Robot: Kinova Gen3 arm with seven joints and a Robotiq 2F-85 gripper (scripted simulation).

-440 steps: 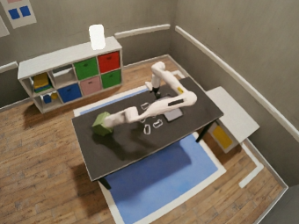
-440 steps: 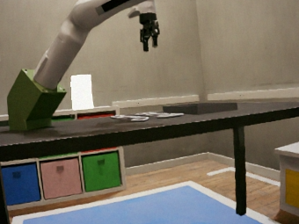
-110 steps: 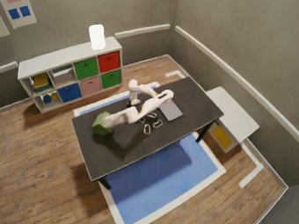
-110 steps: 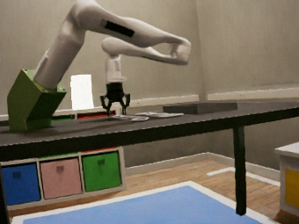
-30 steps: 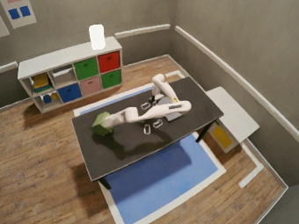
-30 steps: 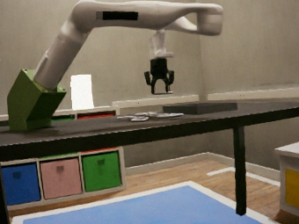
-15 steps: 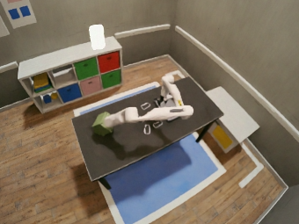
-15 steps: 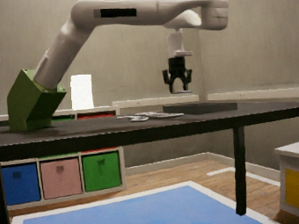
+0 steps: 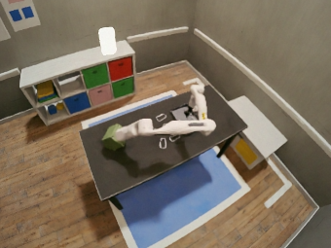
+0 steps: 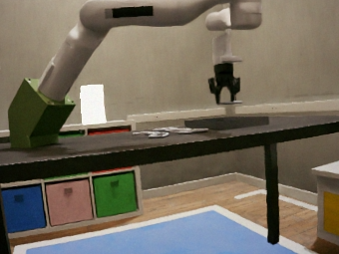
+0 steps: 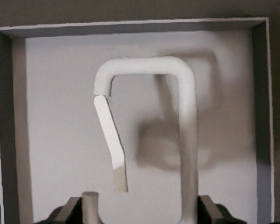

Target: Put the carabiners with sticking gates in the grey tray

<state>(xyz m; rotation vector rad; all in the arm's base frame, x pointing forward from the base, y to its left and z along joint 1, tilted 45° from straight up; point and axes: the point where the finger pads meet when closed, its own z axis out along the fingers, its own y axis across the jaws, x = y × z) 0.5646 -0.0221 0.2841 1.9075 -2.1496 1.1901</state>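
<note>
Now: hand 10 mm short of the grey tray, 30 mm to the right of it and 90 mm above it.
</note>
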